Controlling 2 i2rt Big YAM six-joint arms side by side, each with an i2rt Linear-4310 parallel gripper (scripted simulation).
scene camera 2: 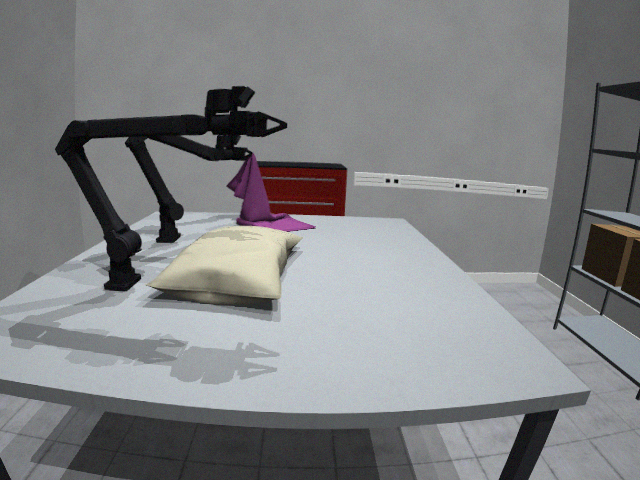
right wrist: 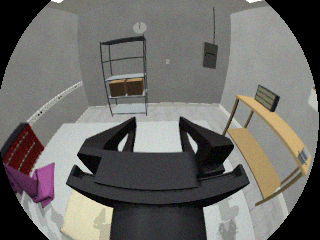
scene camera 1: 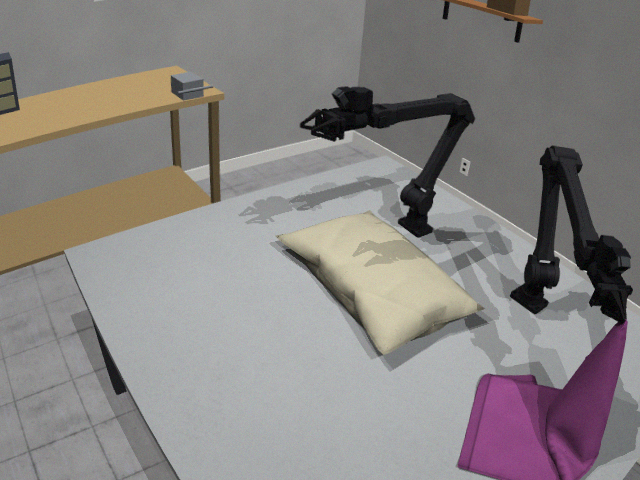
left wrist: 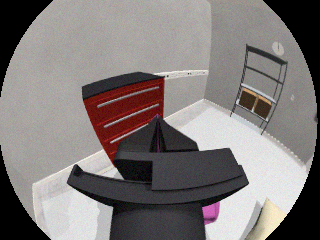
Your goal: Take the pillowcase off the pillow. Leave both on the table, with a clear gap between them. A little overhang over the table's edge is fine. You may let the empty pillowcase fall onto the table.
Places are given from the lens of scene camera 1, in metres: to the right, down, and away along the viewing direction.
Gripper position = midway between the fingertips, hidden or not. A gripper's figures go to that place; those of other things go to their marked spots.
my left gripper (scene camera 1: 624, 322): 0.69, 0.19, 1.03
my right gripper (scene camera 1: 305, 128): -0.04, -0.31, 1.47
magenta pillowcase (scene camera 1: 514, 421): 0.51, 0.48, 1.24
cream pillow (scene camera 1: 396, 292): 0.22, 0.15, 1.49
